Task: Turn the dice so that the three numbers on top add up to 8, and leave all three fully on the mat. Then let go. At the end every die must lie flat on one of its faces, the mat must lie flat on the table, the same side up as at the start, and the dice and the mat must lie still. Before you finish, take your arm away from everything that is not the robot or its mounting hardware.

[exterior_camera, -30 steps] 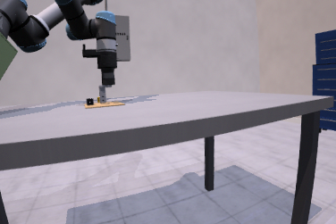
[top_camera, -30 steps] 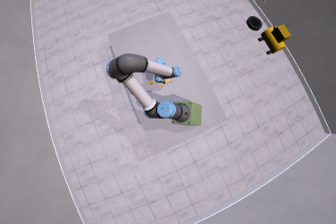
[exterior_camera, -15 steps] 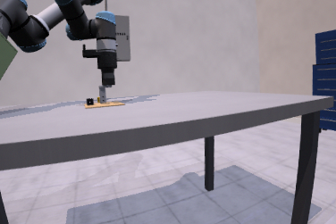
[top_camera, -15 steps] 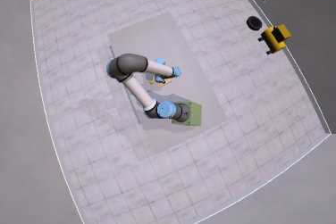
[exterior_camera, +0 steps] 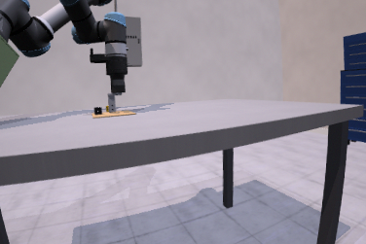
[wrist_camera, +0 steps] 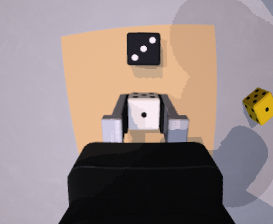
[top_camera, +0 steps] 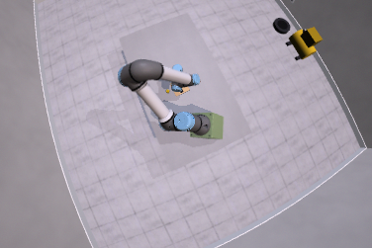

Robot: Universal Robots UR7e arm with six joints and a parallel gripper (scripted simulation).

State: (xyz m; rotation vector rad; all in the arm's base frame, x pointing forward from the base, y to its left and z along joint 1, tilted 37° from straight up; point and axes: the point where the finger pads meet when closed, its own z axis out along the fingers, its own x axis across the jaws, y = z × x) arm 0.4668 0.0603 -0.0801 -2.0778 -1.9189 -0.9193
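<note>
My gripper is now 10 mm above the white die. From my hand the other things lie so: mat (30 mm below); yellow die (120 mm to the left, 20 mm below).
</note>
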